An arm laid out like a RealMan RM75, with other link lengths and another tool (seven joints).
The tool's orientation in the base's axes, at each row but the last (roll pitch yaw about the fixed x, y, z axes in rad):
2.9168, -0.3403, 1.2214
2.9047, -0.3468, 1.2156
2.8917, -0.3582, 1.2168
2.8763, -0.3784, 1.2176
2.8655, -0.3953, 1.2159
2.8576, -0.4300, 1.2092
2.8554, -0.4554, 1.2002
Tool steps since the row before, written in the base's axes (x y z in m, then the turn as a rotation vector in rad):
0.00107, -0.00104, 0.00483, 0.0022, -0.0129, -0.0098
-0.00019, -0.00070, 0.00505, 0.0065, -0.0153, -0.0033
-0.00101, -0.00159, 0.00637, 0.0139, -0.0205, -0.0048
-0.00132, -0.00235, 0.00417, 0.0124, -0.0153, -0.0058
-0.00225, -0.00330, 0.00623, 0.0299, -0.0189, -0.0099
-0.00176, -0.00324, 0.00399, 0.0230, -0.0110, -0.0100
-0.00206, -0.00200, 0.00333, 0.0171, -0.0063, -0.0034
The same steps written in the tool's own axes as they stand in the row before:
0.00104, 0.00239, -0.00433, -0.0140, 0.0051, 0.0068
0.00104, 0.00124, -0.00484, -0.0125, 0.0113, 0.0017
0.00051, 0.00125, -0.00650, -0.0152, 0.0197, 0.0044
-0.00093, 0.00086, -0.00480, -0.0115, 0.0159, 0.0061
-0.00118, 0.00105, -0.00723, -0.0106, 0.0316, 0.0155
-0.00166, 0.00096, -0.00508, -0.0061, 0.0221, 0.0150
-0.00088, 0.00002, -0.00431, -0.0012, 0.0166, 0.0082

